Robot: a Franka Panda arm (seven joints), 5 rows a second.
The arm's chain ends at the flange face. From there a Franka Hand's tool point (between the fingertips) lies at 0.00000 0.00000 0.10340 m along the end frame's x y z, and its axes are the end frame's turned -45 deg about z.
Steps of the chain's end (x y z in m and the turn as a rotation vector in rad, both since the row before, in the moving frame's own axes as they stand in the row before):
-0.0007 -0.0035 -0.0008 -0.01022 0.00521 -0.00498
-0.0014 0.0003 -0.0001 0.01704 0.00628 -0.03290
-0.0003 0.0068 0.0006 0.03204 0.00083 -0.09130
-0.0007 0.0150 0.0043 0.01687 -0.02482 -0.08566
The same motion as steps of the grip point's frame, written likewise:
0.0016 -0.0018 -0.0008 -0.01091 -0.00354 -0.00498
0.0005 -0.0016 -0.0001 0.00761 0.01649 -0.03290
-0.0027 0.0022 0.0005 0.02207 0.02324 -0.09130
-0.0118 0.0071 0.0043 0.02948 -0.00562 -0.08566

